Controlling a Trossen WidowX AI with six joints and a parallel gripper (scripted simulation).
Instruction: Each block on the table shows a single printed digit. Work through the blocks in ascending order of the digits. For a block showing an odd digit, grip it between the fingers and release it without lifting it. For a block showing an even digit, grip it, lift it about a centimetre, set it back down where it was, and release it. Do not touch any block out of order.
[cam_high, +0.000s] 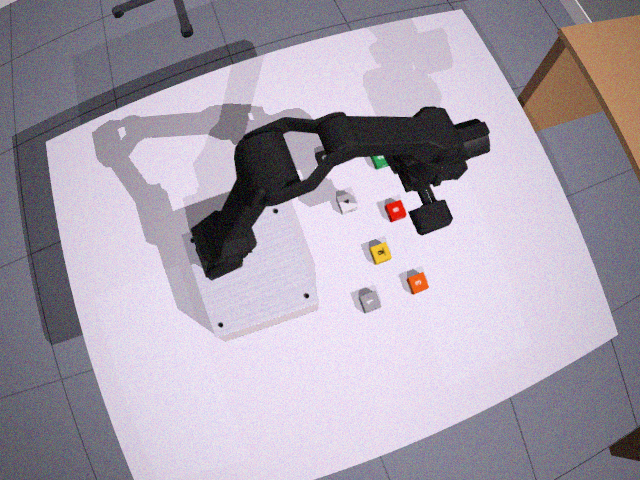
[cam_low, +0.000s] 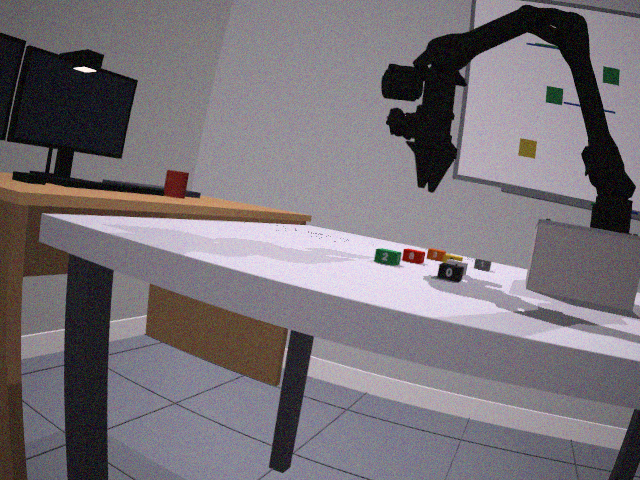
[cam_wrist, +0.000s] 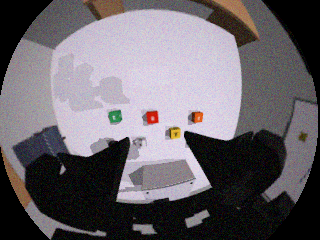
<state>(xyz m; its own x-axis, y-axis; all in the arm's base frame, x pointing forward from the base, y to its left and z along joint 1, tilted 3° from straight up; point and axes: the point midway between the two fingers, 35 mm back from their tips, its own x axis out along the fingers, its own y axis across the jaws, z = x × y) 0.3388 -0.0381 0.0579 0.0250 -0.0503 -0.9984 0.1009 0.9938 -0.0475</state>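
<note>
The black block lies 16 cm to the left of my gripper tip, 11 cm below it and 7 cm behind it. Also, from my gripper tip: white block (11 cm below, 8 cm behind, 6 cm to the left); yellow block (11 cm below, 7 cm behind, 6 cm to the right); red block (11 cm below).
</note>
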